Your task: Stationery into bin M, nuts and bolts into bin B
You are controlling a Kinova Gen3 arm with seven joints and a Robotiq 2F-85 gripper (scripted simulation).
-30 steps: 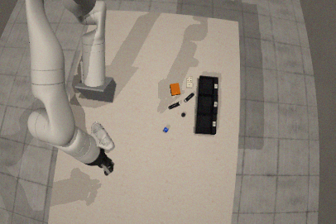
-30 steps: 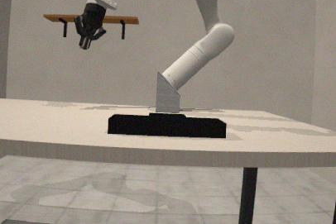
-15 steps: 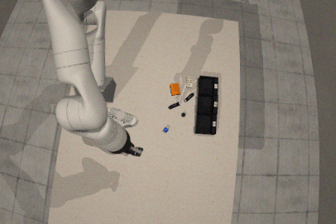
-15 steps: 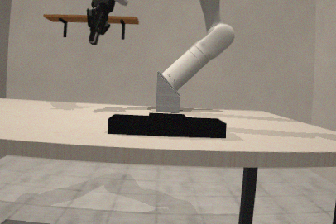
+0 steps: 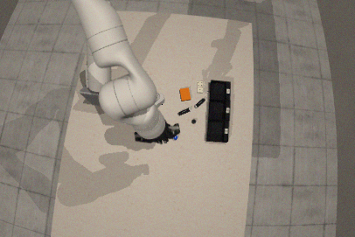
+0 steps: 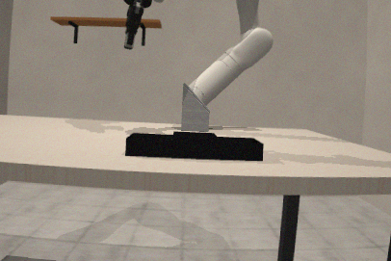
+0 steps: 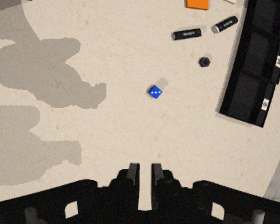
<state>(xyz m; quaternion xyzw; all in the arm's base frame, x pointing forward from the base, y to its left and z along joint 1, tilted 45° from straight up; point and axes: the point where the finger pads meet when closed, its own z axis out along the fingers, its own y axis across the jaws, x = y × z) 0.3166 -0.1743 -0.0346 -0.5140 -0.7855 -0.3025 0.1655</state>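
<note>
My hand is 23 cm above the black bin row, 20 cm to the right of it and 17 cm short of it. Round my hand: small blue piece (24 cm below, 5 cm to the left, 2 cm ahead); then dark hex nut (24 cm below, 13 cm to the left, 8 cm ahead); then orange block (24 cm to the left, 24 cm below, 2 cm ahead).
</note>
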